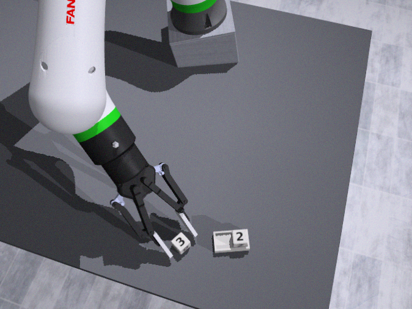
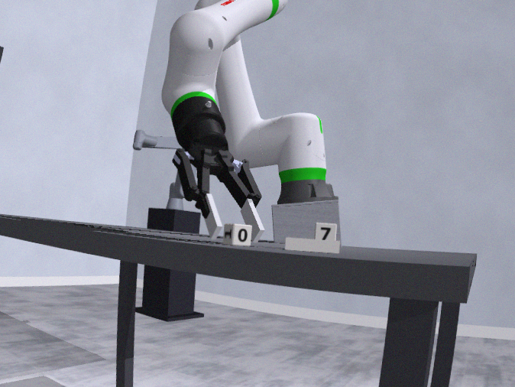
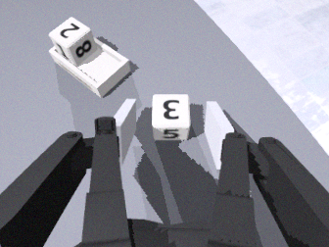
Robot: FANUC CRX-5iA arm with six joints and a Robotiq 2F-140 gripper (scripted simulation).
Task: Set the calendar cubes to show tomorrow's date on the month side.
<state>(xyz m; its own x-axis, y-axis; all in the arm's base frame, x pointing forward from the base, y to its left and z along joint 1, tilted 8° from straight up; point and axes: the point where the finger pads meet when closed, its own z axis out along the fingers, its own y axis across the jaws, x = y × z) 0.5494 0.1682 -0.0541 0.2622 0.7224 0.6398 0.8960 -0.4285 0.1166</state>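
The cube lies 1 cm ahead of my hand, 2 cm to the left of it and 2 cm below it. The rest, counted from my hand: tray (4 cm behind, 11 cm to the left, 3 cm below).
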